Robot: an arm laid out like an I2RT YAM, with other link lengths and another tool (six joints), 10 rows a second.
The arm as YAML. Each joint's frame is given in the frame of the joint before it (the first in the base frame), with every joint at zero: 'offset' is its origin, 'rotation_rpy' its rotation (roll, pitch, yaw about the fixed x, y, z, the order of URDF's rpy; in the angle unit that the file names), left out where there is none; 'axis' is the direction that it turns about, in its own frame. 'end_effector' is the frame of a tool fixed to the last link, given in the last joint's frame.
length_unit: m
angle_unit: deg
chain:
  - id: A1
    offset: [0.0, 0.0, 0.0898]
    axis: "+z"
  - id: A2
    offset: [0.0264, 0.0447, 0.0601]
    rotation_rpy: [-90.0, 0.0, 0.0]
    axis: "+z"
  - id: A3
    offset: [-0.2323, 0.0, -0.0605]
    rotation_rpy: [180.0, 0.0, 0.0]
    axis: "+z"
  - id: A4
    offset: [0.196, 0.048, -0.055]
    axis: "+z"
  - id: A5
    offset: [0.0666, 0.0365, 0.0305]
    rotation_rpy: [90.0, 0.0, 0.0]
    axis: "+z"
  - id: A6
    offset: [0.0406, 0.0, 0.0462]
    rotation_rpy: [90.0, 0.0, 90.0]
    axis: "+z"
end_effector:
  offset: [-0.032, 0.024, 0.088]
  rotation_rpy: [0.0, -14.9, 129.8]
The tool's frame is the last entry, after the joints.
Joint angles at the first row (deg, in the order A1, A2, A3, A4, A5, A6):
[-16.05, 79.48, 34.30, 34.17, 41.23, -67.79]
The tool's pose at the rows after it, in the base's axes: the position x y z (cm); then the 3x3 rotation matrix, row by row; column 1 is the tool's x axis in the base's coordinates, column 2 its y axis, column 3 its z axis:
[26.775, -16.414, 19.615], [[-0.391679, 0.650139, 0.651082], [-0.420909, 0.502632, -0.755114], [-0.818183, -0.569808, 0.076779]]
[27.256, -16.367, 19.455], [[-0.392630, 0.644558, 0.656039], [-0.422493, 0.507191, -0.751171], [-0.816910, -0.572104, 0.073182]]
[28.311, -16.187, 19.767], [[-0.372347, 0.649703, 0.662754], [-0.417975, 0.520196, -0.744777], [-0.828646, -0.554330, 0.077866]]
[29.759, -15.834, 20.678], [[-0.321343, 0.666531, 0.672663], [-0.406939, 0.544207, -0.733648], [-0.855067, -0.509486, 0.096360]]
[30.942, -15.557, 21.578], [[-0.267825, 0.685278, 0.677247], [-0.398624, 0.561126, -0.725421], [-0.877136, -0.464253, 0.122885]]
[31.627, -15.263, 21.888], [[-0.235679, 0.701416, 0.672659], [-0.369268, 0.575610, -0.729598], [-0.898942, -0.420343, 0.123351]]
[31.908, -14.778, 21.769], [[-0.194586, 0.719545, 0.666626], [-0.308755, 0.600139, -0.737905], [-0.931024, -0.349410, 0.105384]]
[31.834, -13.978, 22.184], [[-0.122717, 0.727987, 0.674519], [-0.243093, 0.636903, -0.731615], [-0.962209, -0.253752, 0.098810]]
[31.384, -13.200, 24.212], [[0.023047, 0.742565, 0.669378], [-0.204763, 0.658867, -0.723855], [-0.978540, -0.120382, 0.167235]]
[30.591, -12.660, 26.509], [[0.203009, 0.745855, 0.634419], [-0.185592, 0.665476, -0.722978], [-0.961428, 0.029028, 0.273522]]
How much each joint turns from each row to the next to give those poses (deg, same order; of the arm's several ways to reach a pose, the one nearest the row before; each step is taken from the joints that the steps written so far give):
[0.02, 0.55, 0.07, 1.05, 0.02, -0.20]
[0.33, 1.38, 0.74, 0.40, -0.02, -0.02]
[0.70, 1.61, 2.36, -0.62, -0.08, 1.16]
[0.87, 1.16, 3.43, -1.33, -0.57, 2.43]
[0.65, 0.92, 2.54, -0.04, -0.42, 1.99]
[0.53, 0.61, 2.03, -1.84, 0.20, 3.10]
[0.31, -0.35, 1.14, -3.39, -0.33, 5.57]
[0.17, -2.58, -0.04, -3.32, -1.90, 6.01]
[0.20, -5.13, -1.91, 1.46, -1.53, 4.86]
[0.06, -5.23, -3.76, 6.19, -0.53, 4.04]

